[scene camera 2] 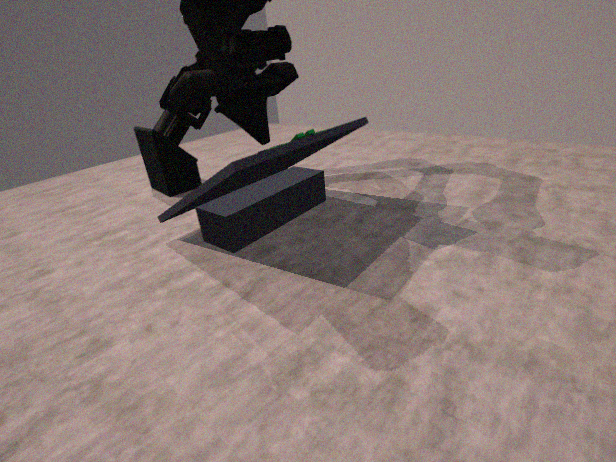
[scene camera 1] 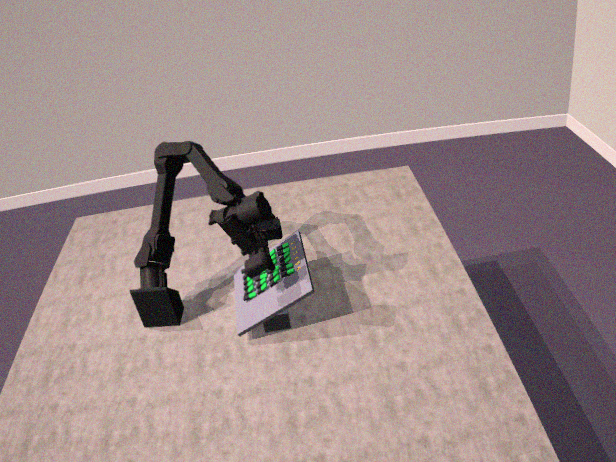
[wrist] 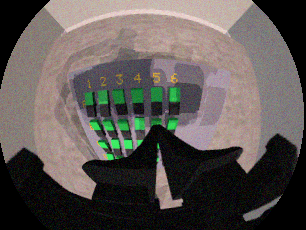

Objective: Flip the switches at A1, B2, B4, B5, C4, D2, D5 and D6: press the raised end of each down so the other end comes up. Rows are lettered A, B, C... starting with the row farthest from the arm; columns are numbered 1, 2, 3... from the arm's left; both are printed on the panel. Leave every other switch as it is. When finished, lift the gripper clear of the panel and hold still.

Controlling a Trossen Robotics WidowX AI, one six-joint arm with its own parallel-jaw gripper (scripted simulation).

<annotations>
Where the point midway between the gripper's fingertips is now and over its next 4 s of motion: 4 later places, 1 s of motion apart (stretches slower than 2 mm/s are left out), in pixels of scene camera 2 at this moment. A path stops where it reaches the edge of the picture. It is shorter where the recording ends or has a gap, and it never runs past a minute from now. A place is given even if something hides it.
The gripper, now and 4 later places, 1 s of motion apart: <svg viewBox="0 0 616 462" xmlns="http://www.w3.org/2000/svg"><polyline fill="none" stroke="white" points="266,143 268,151 258,142 246,141 257,159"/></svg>
</annotations>
